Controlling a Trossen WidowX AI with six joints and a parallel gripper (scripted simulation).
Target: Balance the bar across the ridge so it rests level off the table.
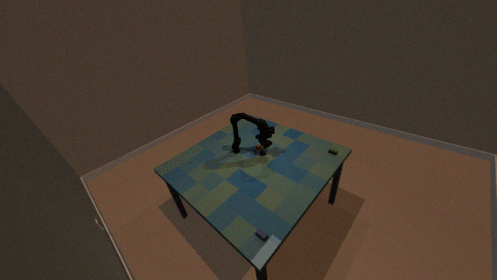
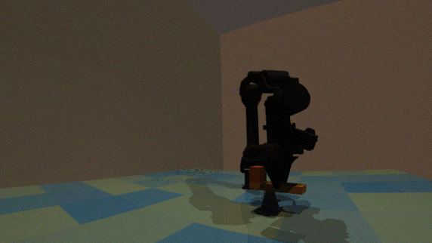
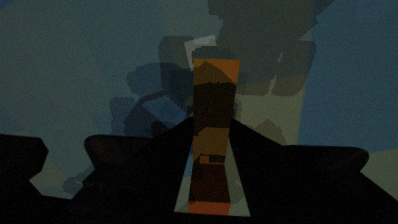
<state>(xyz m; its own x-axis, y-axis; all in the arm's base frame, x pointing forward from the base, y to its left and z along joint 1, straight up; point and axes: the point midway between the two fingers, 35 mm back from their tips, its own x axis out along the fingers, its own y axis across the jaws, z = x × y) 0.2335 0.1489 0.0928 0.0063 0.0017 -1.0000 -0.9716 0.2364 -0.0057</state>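
Right now the orange bar is 10 mm behind my gripper tip, 30 mm to the right of it and 20 mm above it. Round my gripper tip: small green block: 510 mm ahead, 350 mm to the left, 40 mm below; small purple block: 510 mm ahead, 650 mm to the right, 40 mm below.
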